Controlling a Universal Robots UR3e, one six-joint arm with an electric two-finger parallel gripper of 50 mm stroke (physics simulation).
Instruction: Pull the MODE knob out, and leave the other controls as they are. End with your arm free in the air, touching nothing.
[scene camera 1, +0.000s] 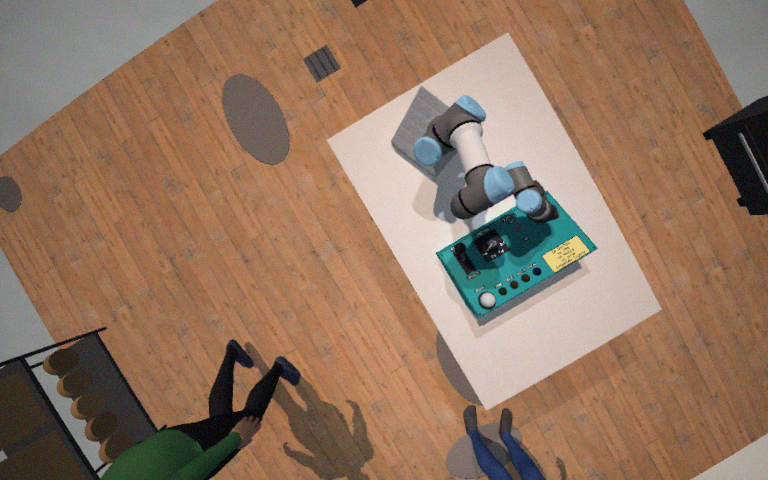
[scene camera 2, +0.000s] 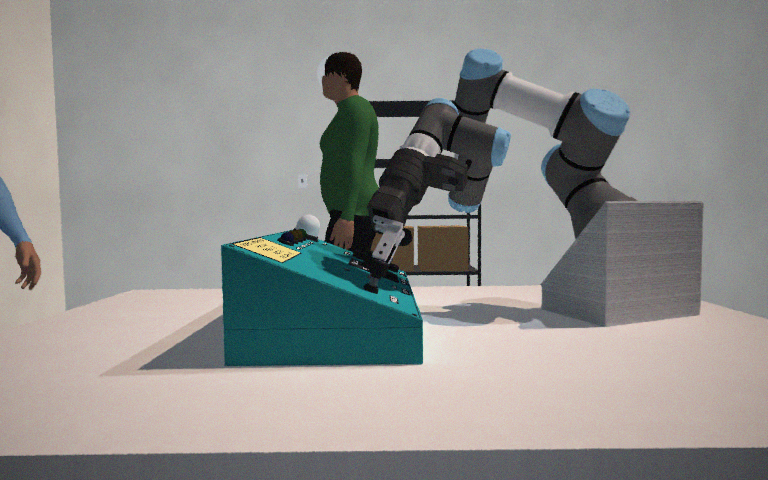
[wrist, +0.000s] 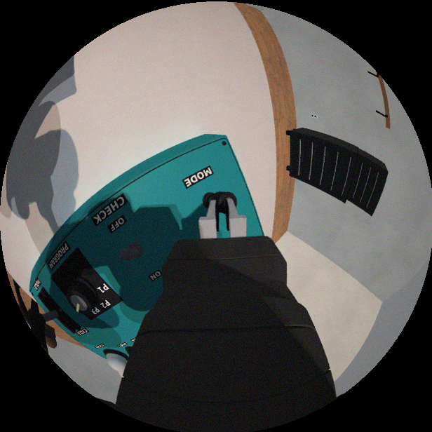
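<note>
The teal control box has a sloped panel. The black MODE knob stands near a panel corner, beside its MODE label. My gripper is shut on the MODE knob; the two fingers stand on either side of it, close to the panel, and hide part of it. In scene camera 1 the wrist covers the knob. How far the knob stands out of the panel is hard to tell.
Near the gripper are the CHECK switch and the PROGRAM dial. Farther along are a slotted lever, a white dome button and several small buttons. A grey wedge carries the arm's base. Two people stand nearby.
</note>
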